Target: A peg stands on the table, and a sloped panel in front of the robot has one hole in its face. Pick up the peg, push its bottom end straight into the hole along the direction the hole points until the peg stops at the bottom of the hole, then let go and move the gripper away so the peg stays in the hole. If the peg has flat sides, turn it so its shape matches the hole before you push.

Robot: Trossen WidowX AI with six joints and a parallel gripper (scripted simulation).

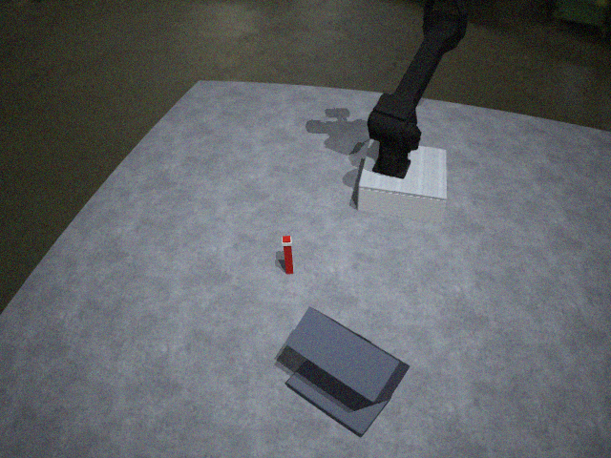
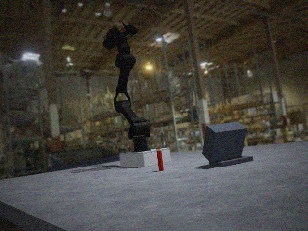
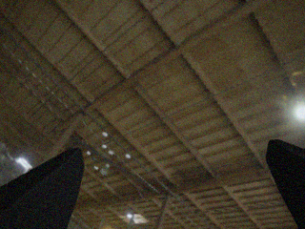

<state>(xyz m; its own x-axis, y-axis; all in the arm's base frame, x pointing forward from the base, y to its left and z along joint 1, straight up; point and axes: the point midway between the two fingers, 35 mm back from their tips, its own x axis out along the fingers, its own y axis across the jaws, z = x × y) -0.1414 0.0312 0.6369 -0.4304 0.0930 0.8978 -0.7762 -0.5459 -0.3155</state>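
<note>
The red square peg lies 67 cm below my gripper tip, 43 cm ahead of it and 13 cm to the right of it. Also, from my gripper tip: grey sloped panel 66 cm below, 59 cm ahead, 4 cm to the left; dark base plate 72 cm below, 61 cm ahead, 3 cm to the left.
</note>
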